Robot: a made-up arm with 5 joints. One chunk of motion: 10 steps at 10 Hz.
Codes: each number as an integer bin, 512 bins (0 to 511) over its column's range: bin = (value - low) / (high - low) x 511, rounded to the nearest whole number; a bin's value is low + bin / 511 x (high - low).
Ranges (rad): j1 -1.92..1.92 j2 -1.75..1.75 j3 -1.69..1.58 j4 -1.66..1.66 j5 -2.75..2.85
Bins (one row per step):
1: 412 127 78 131 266
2: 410 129 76 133 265
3: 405 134 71 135 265
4: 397 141 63 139 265
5: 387 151 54 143 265
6: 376 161 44 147 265
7: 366 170 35 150 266
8: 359 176 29 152 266
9: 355 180 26 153 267
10: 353 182 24 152 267
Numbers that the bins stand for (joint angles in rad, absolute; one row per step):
1: 1.1760 -0.8801 -1.1909 -0.8089 0.1651
2: 1.1610 -0.8664 -1.2037 -0.7959 0.1541
3: 1.1234 -0.8322 -1.2357 -0.7829 0.1541
4: 1.0633 -0.7842 -1.2868 -0.7569 0.1541
5: 0.9882 -0.7158 -1.3444 -0.7309 0.1541
6: 0.9055 -0.6473 -1.4084 -0.7049 0.1541
7: 0.8304 -0.5856 -1.4660 -0.6854 0.1651
8: 0.7778 -0.5445 -1.5044 -0.6724 0.1651
9: 0.7477 -0.5171 -1.5236 -0.6659 0.1760
10: 0.7327 -0.5034 -1.5364 -0.6724 0.1760

